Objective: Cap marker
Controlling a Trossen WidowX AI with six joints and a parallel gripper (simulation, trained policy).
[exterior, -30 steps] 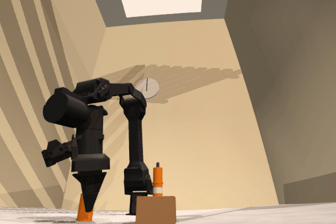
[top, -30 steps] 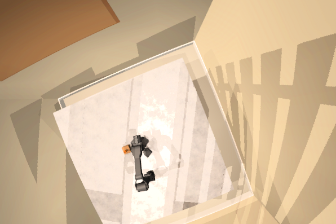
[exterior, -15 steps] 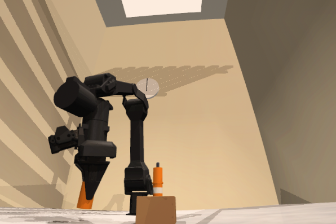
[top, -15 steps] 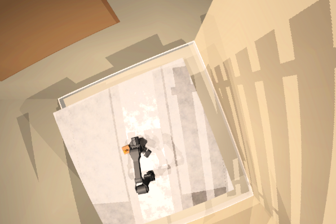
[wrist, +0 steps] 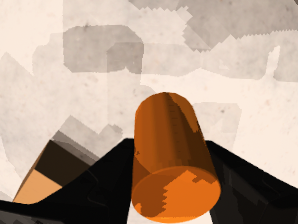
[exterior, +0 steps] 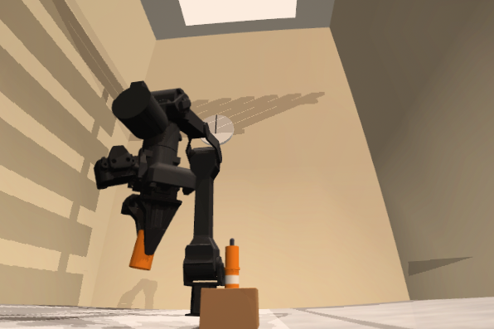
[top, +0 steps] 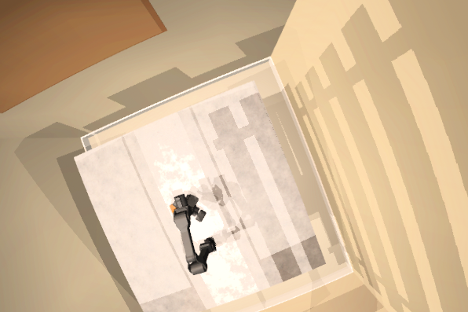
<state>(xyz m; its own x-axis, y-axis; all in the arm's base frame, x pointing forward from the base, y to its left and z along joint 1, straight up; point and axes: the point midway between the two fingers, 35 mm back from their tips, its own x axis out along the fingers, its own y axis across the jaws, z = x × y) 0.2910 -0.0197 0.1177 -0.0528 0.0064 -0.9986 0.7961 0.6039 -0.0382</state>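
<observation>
Right now the brown holder block is 10 mm ahead of my gripper tip, 120 mm to the left of it and 60 mm below it. Round my gripper tip: orange cap: 10 mm above.
</observation>
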